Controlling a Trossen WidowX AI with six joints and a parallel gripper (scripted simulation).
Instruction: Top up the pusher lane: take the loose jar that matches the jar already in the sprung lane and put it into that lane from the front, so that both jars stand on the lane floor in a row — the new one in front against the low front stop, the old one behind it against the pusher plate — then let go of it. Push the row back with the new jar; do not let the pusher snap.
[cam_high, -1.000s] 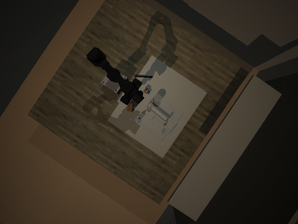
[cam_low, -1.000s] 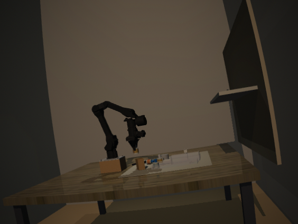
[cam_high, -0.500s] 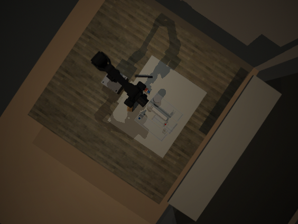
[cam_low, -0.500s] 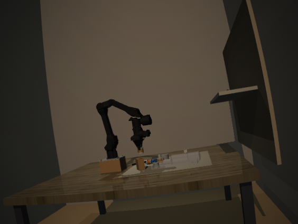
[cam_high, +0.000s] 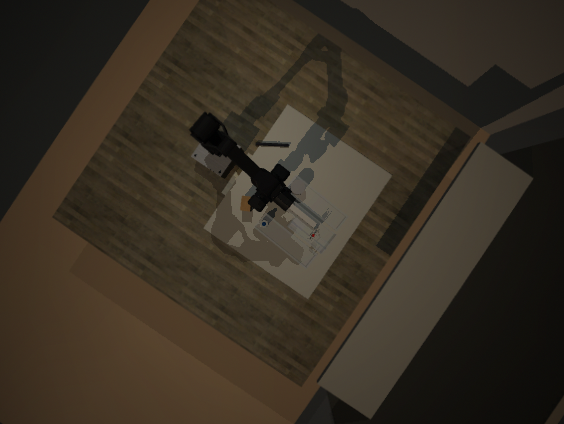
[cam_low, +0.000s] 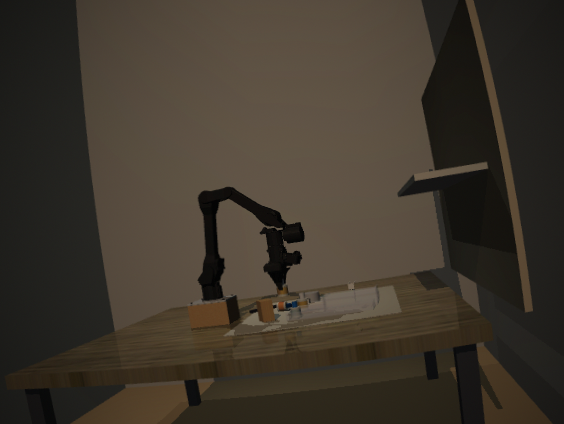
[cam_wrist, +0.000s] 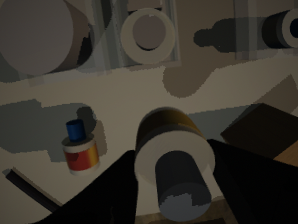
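My gripper tip is now 90 mm short of the grey cylinder, 80 mm to the right of it and 60 mm above it. Round my gripper tip: wooden block: 50 mm behind, 100 mm to the right, 50 mm below; thin dark bar: 110 mm behind, 170 mm to the left, 80 mm below; clear lane: 210 mm ahead, 40 mm to the right, 70 mm below.
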